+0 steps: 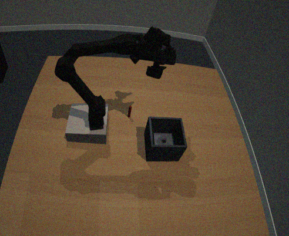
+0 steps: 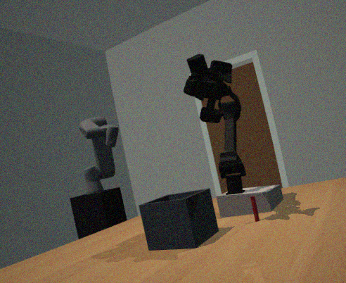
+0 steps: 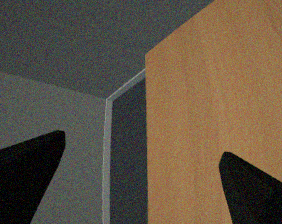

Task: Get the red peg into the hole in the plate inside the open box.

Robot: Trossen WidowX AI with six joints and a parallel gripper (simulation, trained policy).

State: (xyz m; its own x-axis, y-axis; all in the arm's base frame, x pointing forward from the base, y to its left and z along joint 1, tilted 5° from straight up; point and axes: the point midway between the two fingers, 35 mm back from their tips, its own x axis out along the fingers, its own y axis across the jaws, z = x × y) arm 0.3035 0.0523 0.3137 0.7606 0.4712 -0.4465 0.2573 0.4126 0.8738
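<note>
The red peg lies 130 mm behind my gripper tip, 10 mm to the right of it and 340 mm below it. Round my gripper tip: light grey plate: 20 mm behind, 220 mm to the right, 340 mm below.
</note>
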